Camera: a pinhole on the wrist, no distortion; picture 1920 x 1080 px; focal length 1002.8 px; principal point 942.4 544.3 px. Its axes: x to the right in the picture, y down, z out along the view. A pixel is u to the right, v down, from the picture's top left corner.
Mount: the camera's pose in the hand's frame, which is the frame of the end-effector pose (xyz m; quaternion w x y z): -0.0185 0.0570 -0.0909 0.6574 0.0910 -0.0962 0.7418
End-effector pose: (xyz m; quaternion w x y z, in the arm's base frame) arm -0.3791 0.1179 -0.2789 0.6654 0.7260 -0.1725 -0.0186
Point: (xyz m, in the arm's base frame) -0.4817 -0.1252 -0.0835
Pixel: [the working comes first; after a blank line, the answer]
In the camera's frame: 0.2449 -0.0558 0.2726

1843 339
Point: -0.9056 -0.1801 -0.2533
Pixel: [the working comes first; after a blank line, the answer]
In the camera's frame: 0.2782 0.3625 0.4609

outside the picture
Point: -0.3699 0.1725 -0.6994
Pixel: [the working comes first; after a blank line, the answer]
In the camera's frame: -0.4206 0.1258 0.2040

outside the picture
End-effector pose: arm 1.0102 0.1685 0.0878 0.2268 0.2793 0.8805 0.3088
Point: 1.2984 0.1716 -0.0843
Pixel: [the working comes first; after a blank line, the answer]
In the camera's frame: 0.0513 0.1523 0.3821

1077 944
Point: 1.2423 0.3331 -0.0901
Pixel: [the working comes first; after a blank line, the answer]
In the camera's frame: 0.1227 -0.0021 0.3998

1250 539
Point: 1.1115 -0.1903 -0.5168
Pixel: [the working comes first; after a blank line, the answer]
In the camera's frame: -0.5044 0.2127 0.5836

76 910
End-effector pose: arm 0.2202 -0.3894 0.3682 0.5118 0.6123 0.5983 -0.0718
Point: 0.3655 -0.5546 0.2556
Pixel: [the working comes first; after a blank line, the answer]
In the camera's frame: 0.0462 -0.0311 0.3363

1080 452
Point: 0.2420 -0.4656 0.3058
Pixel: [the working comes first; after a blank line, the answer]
In the camera's frame: -0.0412 -0.0114 0.2033

739 488
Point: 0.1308 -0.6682 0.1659
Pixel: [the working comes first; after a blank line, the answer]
In the camera's frame: -0.1986 0.0757 0.4048

450 732
